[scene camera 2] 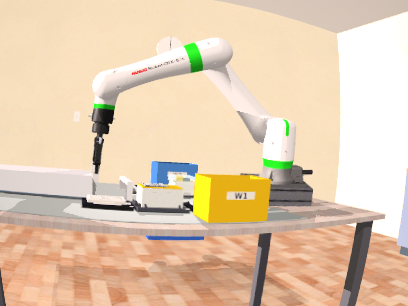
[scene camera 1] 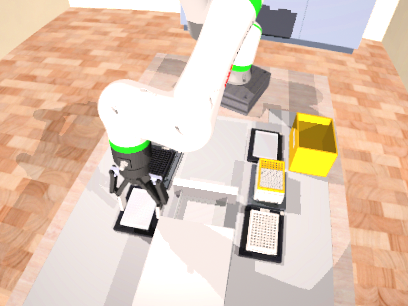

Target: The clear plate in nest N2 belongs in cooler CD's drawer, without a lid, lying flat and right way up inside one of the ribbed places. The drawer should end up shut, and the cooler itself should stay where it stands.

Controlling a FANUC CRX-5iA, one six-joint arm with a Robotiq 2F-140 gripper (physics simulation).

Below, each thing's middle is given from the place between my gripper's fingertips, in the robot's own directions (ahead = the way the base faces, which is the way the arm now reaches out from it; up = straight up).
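The yellow-topped tip box point(scene camera 1: 269, 186) is 35 cm to the left of my hand and 21 cm behind it. I find the white plate point(scene camera 1: 262, 237) 36 cm to the left of my hand, 4 cm behind it and 2 cm below it. And the clear plate point(scene camera 1: 140, 208) is 2 cm to the right of my hand, with 2 cm below it and 2 cm behind it as its other distances.
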